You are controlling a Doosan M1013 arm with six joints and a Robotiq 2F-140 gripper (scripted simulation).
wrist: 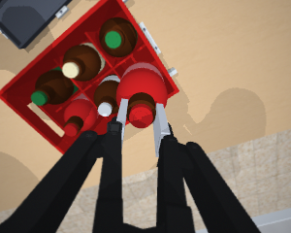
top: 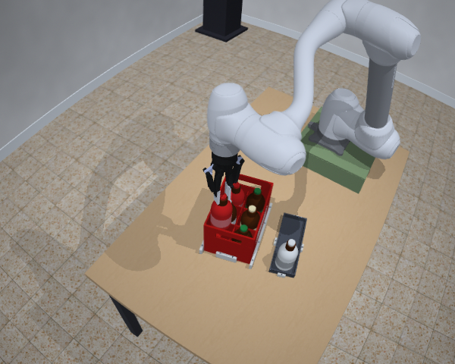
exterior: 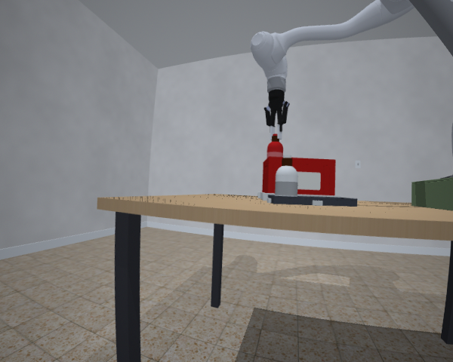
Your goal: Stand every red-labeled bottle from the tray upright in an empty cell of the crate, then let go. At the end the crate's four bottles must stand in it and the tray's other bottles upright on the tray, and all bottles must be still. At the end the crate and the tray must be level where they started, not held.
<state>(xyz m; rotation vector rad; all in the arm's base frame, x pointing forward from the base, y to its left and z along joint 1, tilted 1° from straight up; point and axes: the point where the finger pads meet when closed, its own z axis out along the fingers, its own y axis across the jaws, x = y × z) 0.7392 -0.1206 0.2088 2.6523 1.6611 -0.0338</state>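
My gripper is now 90 mm past the red crate, 20 mm to the right of it and 230 mm above it. Round my hand: grey-labeled bottle 70 mm behind, 250 mm to the left, 230 mm below.
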